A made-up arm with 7 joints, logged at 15 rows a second.
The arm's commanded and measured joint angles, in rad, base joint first. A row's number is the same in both.
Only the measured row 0 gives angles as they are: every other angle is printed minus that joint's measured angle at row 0.
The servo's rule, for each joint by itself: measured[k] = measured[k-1] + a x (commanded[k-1-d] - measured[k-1]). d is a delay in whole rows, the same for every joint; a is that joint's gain. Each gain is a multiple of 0.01, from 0.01 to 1. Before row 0 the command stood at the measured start. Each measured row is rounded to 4 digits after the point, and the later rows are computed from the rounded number. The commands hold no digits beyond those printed.
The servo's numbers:
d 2
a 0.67 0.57 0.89 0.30 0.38 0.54 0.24
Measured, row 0: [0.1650, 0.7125, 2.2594, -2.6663, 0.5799, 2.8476, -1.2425]
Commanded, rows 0 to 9: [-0.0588, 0.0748, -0.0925, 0.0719, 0.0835, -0.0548, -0.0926]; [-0.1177, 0.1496, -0.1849, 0.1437, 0.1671, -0.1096, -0.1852]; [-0.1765, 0.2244, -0.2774, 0.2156, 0.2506, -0.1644, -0.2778]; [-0.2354, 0.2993, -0.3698, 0.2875, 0.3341, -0.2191, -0.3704]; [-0.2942, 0.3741, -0.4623, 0.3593, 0.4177, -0.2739, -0.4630]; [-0.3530, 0.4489, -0.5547, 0.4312, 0.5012, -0.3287, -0.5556]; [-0.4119, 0.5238, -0.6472, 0.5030, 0.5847, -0.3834, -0.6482]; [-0.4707, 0.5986, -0.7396, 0.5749, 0.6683, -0.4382, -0.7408]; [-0.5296, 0.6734, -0.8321, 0.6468, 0.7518, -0.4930, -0.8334]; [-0.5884, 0.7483, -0.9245, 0.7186, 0.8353, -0.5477, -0.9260]
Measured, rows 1 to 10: [0.0000, 0.0000, 0.0000, 0.0000, 0.0000, 0.0000, 0.0000]; [0.0000, 0.0000, 0.0000, 0.0000, 0.0000, 0.0000, 0.0000]; [-0.0394, 0.0426, -0.0823, 0.0216, 0.0317, -0.0296, -0.0222]; [-0.0919, 0.1036, -0.1736, 0.0582, 0.0832, -0.0728, -0.0613]; [-0.1486, 0.1725, -0.2660, 0.1054, 0.1468, -0.1223, -0.1133]; [-0.2068, 0.2448, -0.3584, 0.1600, 0.2180, -0.1746, -0.1750]; [-0.2654, 0.3185, -0.4509, 0.2198, 0.2939, -0.2282, -0.2441]; [-0.3241, 0.3928, -0.5433, 0.2832, 0.3727, -0.2825, -0.3189]; [-0.3829, 0.4675, -0.6358, 0.3491, 0.4533, -0.3370, -0.3979]; [-0.4417, 0.5422, -0.7282, 0.4168, 0.5350, -0.3916, -0.4802]
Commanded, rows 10 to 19: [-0.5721, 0.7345, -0.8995, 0.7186, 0.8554, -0.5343, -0.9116]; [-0.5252, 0.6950, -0.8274, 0.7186, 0.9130, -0.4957, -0.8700]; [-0.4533, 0.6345, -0.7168, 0.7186, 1.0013, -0.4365, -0.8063]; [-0.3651, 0.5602, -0.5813, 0.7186, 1.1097, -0.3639, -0.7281]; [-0.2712, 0.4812, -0.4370, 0.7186, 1.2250, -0.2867, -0.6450]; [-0.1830, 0.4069, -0.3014, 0.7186, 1.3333, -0.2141, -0.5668]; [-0.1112, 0.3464, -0.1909, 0.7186, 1.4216, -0.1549, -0.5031]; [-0.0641, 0.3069, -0.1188, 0.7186, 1.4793, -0.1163, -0.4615]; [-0.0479, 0.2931, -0.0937, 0.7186, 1.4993, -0.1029, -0.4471]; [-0.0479, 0.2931, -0.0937, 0.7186, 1.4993, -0.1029, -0.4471]
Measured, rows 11 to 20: [-0.5006, 0.6170, -0.8207, 0.4858, 0.6174, -0.4464, -0.5650]; [-0.5594, 0.6918, -0.9131, 0.5556, 0.7002, -0.5011, -0.6516]; [-0.5679, 0.7161, -0.9010, 0.6045, 0.7592, -0.5190, -0.7140]; [-0.5393, 0.7041, -0.8355, 0.6387, 0.8176, -0.5064, -0.7514]; [-0.4817, 0.6644, -0.7299, 0.6627, 0.8874, -0.4687, -0.7646]; [-0.4036, 0.6050, -0.5976, 0.6795, 0.9719, -0.4121, -0.7558]; [-0.3149, 0.5344, -0.4547, 0.6912, 1.0681, -0.3444, -0.7292]; [-0.2265, 0.4617, -0.3183, 0.6994, 1.1689, -0.2740, -0.6902]; [-0.1492, 0.3960, -0.2049, 0.7052, 1.2649, -0.2097, -0.6453]; [-0.0922, 0.3452, -0.1283, 0.7092, 1.3464, -0.1593, -0.6012]
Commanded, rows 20 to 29: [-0.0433, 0.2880, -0.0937, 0.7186, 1.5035, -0.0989, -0.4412]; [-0.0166, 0.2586, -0.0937, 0.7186, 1.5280, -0.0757, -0.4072]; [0.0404, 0.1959, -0.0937, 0.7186, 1.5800, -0.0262, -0.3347]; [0.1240, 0.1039, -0.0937, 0.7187, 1.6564, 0.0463, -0.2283]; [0.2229, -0.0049, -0.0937, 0.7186, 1.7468, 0.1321, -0.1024]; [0.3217, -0.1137, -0.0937, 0.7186, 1.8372, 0.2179, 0.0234]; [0.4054, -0.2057, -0.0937, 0.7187, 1.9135, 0.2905, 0.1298]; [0.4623, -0.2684, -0.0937, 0.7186, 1.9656, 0.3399, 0.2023]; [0.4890, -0.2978, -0.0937, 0.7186, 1.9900, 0.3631, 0.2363]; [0.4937, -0.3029, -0.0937, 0.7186, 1.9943, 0.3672, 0.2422]
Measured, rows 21 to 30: [-0.0625, 0.3155, -0.0975, 0.7120, 1.4045, -0.1288, -0.5642]; [-0.0527, 0.3027, -0.0941, 0.7140, 1.4405, -0.1148, -0.5361]; [-0.0464, 0.2943, -0.0937, 0.7154, 1.4644, -0.1062, -0.5133]; [-0.0264, 0.2740, -0.0937, 0.7164, 1.4886, -0.0897, -0.4878]; [0.0184, 0.2295, -0.0937, 0.7171, 1.5233, -0.0554, -0.4511]; [0.0892, 0.1579, -0.0937, 0.7176, 1.5739, -0.0005, -0.3976]; [0.1788, 0.0651, -0.0937, 0.7179, 1.6396, 0.0711, -0.3268]; [0.2745, -0.0368, -0.0937, 0.7181, 1.7147, 0.1504, -0.2428]; [0.3622, -0.1331, -0.0937, 0.7183, 1.7902, 0.2261, -0.1534]; [0.4293, -0.2102, -0.0937, 0.7184, 1.8569, 0.2876, -0.0680]
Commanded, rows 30 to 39: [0.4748, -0.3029, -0.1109, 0.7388, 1.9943, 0.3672, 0.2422]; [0.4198, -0.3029, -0.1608, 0.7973, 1.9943, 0.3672, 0.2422]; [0.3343, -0.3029, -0.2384, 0.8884, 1.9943, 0.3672, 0.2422]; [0.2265, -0.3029, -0.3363, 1.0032, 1.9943, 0.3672, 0.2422]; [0.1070, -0.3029, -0.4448, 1.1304, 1.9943, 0.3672, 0.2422]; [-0.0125, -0.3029, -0.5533, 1.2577, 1.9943, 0.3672, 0.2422]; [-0.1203, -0.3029, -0.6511, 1.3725, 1.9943, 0.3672, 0.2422]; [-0.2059, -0.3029, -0.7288, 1.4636, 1.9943, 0.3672, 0.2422]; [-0.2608, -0.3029, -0.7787, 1.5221, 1.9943, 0.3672, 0.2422]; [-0.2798, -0.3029, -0.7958, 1.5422, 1.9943, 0.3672, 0.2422]
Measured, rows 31 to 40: [0.4693, -0.2601, -0.0937, 0.7185, 1.9075, 0.3284, 0.0050]; [0.4856, -0.2845, -0.0937, 0.7185, 1.9405, 0.3494, 0.0619]; [0.4784, -0.2950, -0.1090, 0.7246, 1.9609, 0.3590, 0.1052]; [0.4391, -0.2995, -0.1551, 0.7464, 1.9736, 0.3634, 0.1381]; [0.3689, -0.3014, -0.2292, 0.7890, 1.9815, 0.3655, 0.1631]; [0.2735, -0.3023, -0.3245, 0.8533, 1.9864, 0.3664, 0.1821]; [0.1619, -0.3026, -0.4316, 0.9364, 1.9894, 0.3668, 0.1965]; [0.0451, -0.3028, -0.5399, 1.0328, 1.9913, 0.3670, 0.2075]; [-0.0657, -0.3029, -0.6389, 1.1347, 1.9924, 0.3671, 0.2158]; [-0.1596, -0.3029, -0.7189, 1.2334, 1.9931, 0.3672, 0.2221]
